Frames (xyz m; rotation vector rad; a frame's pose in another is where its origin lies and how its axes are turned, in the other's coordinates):
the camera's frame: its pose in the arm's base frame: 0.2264 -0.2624 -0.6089 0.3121 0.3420 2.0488
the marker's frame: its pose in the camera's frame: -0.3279 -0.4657 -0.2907 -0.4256 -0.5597 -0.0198
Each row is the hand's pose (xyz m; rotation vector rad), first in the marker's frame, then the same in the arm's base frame.
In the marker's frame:
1: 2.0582 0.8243 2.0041 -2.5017 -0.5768 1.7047
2: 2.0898 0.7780 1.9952 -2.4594 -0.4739 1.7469
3: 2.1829 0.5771 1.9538 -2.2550 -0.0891 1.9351
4: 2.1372 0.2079 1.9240 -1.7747 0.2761 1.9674
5: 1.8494 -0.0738 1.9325 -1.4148 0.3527 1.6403
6: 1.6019 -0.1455 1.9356 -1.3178 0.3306 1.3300
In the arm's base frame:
1: -0.3302 -0.1928 1.7425 1.0448 2.3953 -0.3565
2: -0.2979 -0.1477 1.7542 1.1010 2.3494 -0.4381
3: -0.1451 0.0163 1.7772 1.2877 2.1024 -0.7349
4: 0.2081 0.1276 1.7309 1.3534 1.8269 -1.3099
5: 0.5576 0.0035 1.5737 1.2609 1.8218 -1.9133
6: 0.6977 -0.1608 1.4331 -1.1495 -1.8787 2.1459

